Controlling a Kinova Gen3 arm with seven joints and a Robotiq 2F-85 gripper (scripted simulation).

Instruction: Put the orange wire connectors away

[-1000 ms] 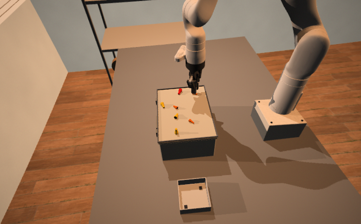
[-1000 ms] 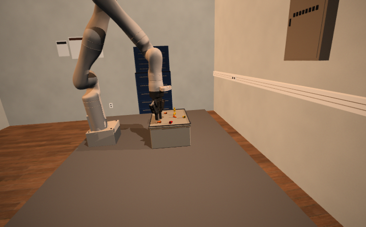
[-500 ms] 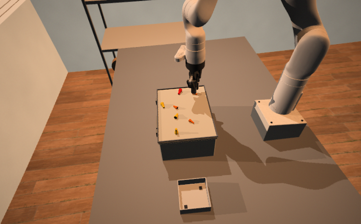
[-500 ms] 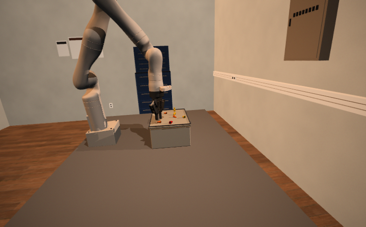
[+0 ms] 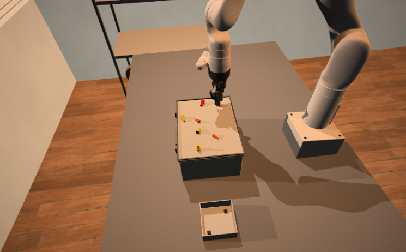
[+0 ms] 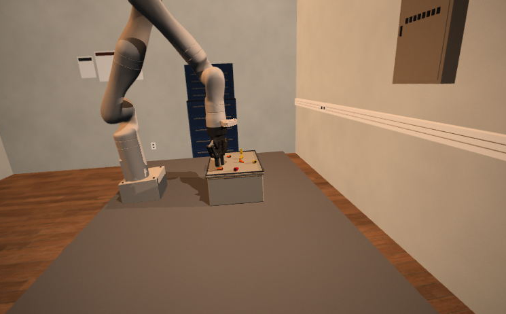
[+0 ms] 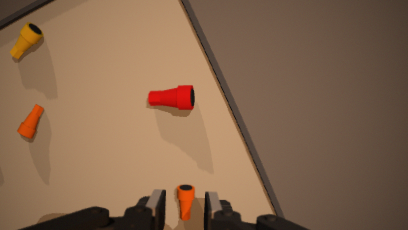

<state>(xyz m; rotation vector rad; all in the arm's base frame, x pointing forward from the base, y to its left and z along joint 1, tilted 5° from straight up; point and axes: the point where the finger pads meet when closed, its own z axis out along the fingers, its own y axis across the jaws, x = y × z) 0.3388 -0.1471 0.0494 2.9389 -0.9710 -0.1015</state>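
Now: the red connector 60 mm ahead of my hand, 30 mm to the right of it and 30 mm below it. Round my hand: tool case 80 mm to the left, 70 mm below, 70 mm ahead.
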